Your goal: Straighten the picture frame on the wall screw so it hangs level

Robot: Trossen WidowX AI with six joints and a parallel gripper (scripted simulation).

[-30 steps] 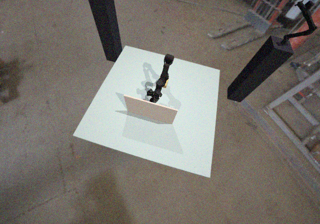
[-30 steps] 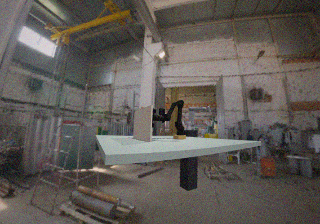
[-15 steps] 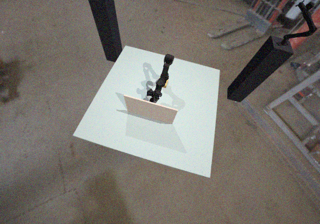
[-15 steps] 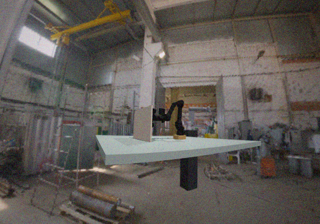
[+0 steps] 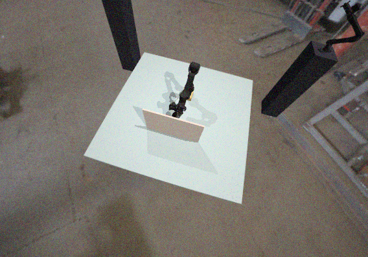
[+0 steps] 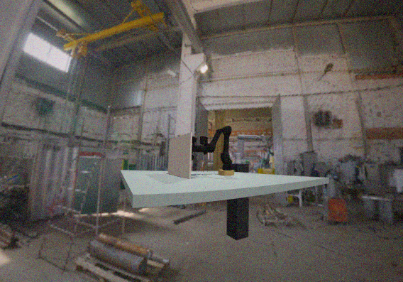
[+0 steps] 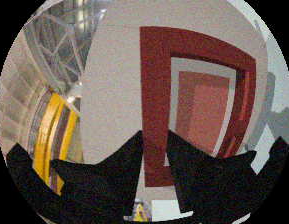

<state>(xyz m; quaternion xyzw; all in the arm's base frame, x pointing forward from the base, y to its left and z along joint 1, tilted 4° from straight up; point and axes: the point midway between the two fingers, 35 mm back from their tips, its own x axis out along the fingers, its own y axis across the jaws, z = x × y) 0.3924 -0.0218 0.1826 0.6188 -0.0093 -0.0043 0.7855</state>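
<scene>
Right now my gripper tip is 50 mm above the picture frame, 20 mm to the left of it and 10 mm short of it. Also, from my gripper tip: wall panel (60 mm below, 20 mm to the right, 20 mm ahead).
</scene>
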